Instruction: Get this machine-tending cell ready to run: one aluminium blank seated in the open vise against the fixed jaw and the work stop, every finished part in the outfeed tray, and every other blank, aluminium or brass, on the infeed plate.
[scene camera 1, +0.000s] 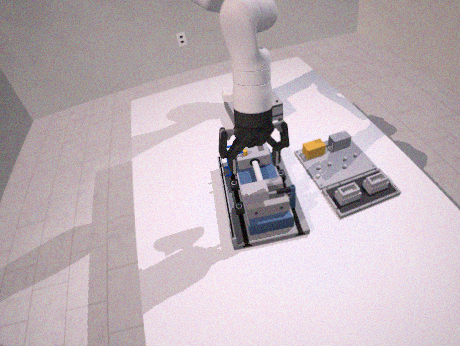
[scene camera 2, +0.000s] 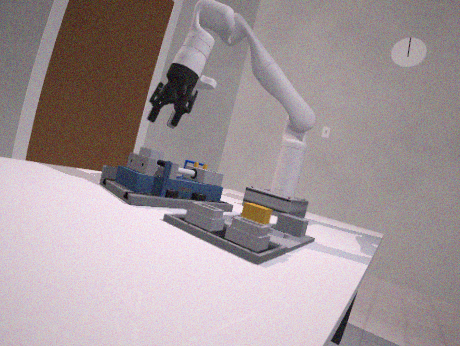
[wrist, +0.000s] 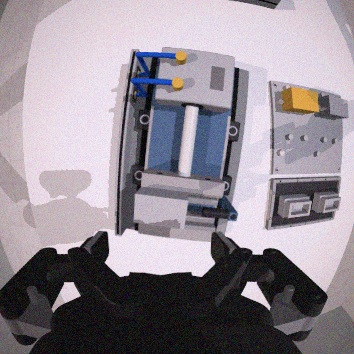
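Pixels of known places: gripper, fingertip midpoint: (scene camera 1: 254, 168) (scene camera 2: 159, 124) (wrist: 159, 243); arm's base at its link origin: (scene camera 2: 282, 194).
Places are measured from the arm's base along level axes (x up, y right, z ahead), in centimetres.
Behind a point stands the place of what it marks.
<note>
The blue and grey vise (scene camera 1: 271, 223) @(z 57.1, x -1.6, y 8.5 cm) (scene camera 2: 135, 181) @(z 57.4, x -2.6, y 3.2 cm) (wrist: 207, 145) @(z 43.1, x -0.8, y 4.9 cm) holds an aluminium blank (scene camera 1: 255, 189) @(z 51.2, x 4.8, y 10.2 cm) (wrist: 160, 207) @(z 50.1, x 4.8, y 10.3 cm) between its jaws, beside the black rod of the work stop (wrist: 215, 212) @(z 51.1, x 2.7, y 3.6 cm); exact contact is unclear. My gripper (scene camera 1: 256, 167) @(z 50.8, x 11.2, y 9.7 cm) (scene camera 2: 162, 122) @(z 50.8, x 11.2, y 9.7 cm) (wrist: 159, 243) @(z 50.8, x 11.2, y 9.7 cm) is open and empty, above the vise. A brass blank (scene camera 1: 314, 149) @(z 35.1, x -2.7, y -11.3 cm) (scene camera 2: 257, 213) @(z 34.9, x -3.9, y -13.3 cm) (wrist: 300, 100) @(z 33.8, x -2.4, y -10.8 cm) and a grey aluminium blank (scene camera 1: 340, 141) @(z 34.2, x -2.9, y -20.3 cm) (scene camera 2: 292, 225) @(z 34.0, x -4.0, y -22.0 cm) (wrist: 337, 106) @(z 32.5, x -2.4, y -20.6 cm) stand on the pinned infeed plate (scene camera 1: 340, 167) @(z 41.6, x -6.0, y -17.0 cm) (wrist: 305, 160) @(z 43.8, x -6.0, y -15.7 cm). Two finished parts with pockets (scene camera 1: 348, 193) @(z 53.7, x -2.9, y -13.1 cm) (scene camera 1: 376, 183) @(z 53.0, x -3.0, y -21.7 cm) (wrist: 295, 206) @(z 52.4, x -4.1, y -13.7 cm) (wrist: 326, 202) @(z 51.5, x -4.2, y -22.5 cm) sit in the outfeed tray (scene camera 1: 340, 214) @(z 57.3, x -5.6, y -9.5 cm) (wrist: 269, 205) @(z 53.0, x -6.1, y -8.9 cm).
Blue tubes (wrist: 155, 55) @(z 32.9, x 4.1, y 12.0 cm) with yellow tips rise at the vise's far left in the wrist view. The long white rod (wrist: 188, 140) @(z 42.6, x 1.8, y 7.6 cm) spans the vise bed. A grey box (scene camera 2: 275, 200) @(z 11.6, x -1.9, y -4.3 cm) stands by the arm's base. The infeed plate and outfeed tray lie right of the vise in scene camera 1.
</note>
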